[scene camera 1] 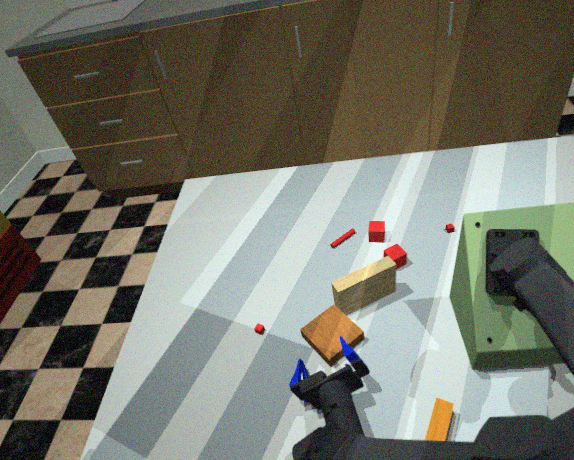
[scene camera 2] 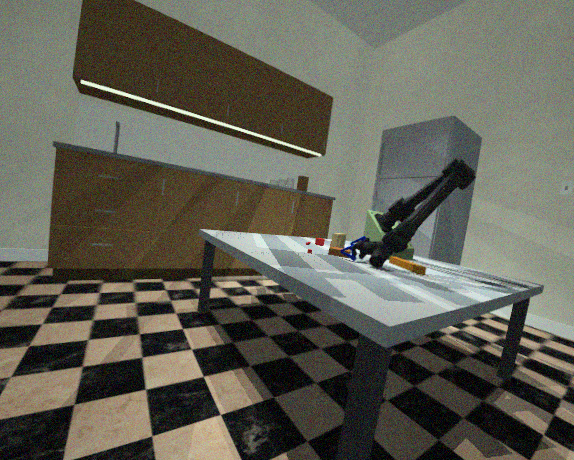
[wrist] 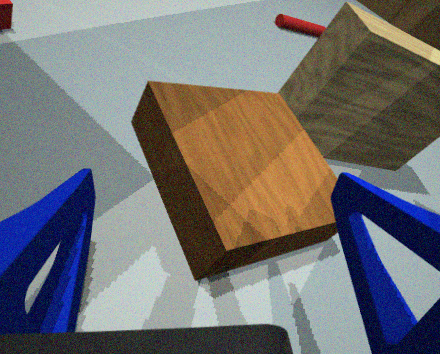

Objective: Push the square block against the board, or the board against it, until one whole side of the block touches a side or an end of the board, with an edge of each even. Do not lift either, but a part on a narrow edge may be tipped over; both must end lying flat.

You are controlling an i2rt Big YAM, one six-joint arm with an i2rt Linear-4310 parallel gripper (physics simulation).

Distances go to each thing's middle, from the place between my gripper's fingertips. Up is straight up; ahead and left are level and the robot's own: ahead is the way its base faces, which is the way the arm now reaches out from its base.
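Relative to the square block (scene camera 1: pixel 323 333), my gripper is 3 cm above, 5 cm to the left of and 2 cm past it. Orange bar (scene camera 1: pixel 437 430): 3 cm below my hand, 19 cm behind it, 20 cm to the left of it. Going by their middles, the block is the nearest to my gripper of the things named here.
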